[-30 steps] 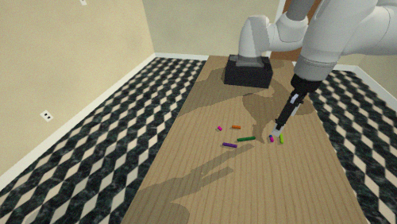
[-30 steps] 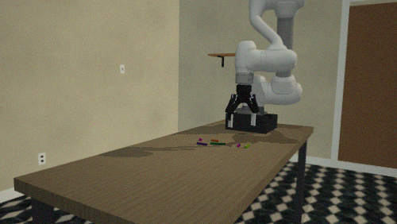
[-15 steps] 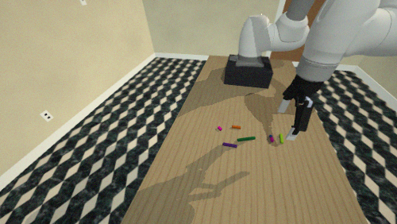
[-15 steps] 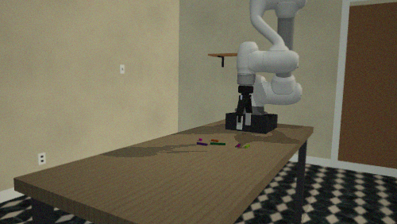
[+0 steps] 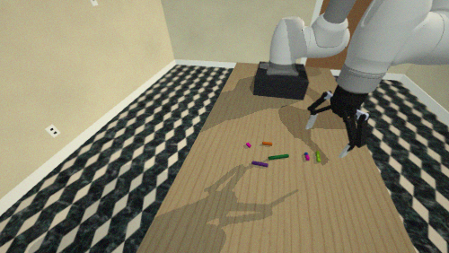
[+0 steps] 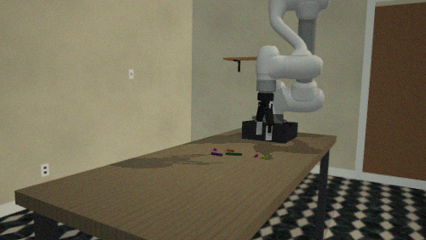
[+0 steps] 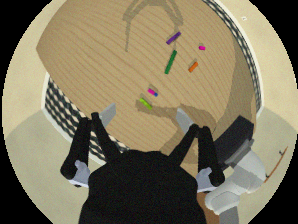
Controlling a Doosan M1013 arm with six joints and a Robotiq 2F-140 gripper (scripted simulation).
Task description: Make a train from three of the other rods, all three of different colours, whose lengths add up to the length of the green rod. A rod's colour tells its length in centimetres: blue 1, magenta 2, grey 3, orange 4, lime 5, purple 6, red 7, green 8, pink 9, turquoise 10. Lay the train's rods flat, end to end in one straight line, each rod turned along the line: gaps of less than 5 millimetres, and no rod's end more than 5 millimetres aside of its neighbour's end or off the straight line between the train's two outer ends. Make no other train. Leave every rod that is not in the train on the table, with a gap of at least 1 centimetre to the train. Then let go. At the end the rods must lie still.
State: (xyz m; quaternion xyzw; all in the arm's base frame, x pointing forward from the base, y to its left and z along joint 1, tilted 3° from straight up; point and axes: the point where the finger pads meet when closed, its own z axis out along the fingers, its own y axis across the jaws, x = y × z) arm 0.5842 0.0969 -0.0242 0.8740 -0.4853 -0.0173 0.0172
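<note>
My hand is 100 mm above the lime rod, 10 mm to the right of it and 10 mm past it. Round my hand: tiny blue piece 100 mm below, 30 mm to the right, 10 mm behind; orange rod 180 mm to the right, 100 mm below, 50 mm behind; green rod 140 mm to the right, 100 mm below, 20 mm ahead.
</note>
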